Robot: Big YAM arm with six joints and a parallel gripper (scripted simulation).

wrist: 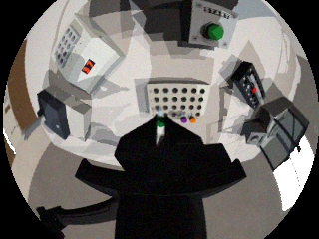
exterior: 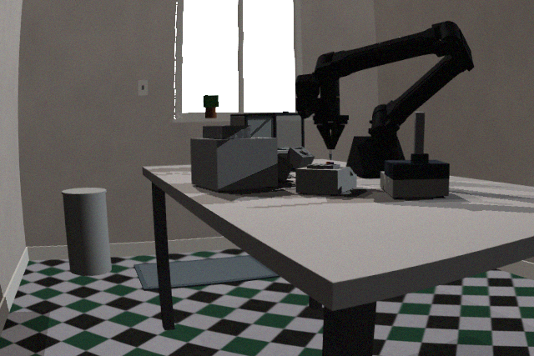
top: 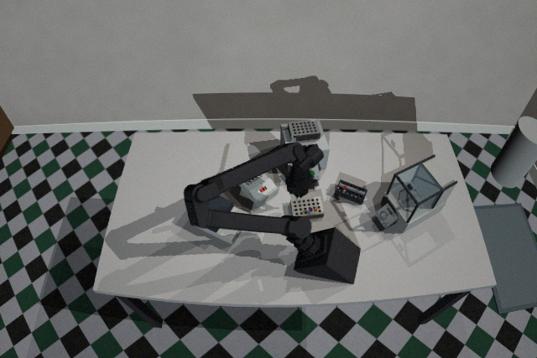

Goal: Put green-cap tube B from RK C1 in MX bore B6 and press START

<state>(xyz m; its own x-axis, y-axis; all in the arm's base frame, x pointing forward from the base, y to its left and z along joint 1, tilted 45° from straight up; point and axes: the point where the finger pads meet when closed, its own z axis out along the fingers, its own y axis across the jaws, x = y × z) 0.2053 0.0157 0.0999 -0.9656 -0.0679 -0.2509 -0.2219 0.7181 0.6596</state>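
Now: hand 31 cm short of the bore block, 5 cm below it and 1 cm to the right of it. The rest, counted from my hand: tube B: 2 cm below; then tube rack RK: 9 cm below, 4 cm to the right; then green start key: 14 cm ahead, 4 cm to the right, 3 cm below.
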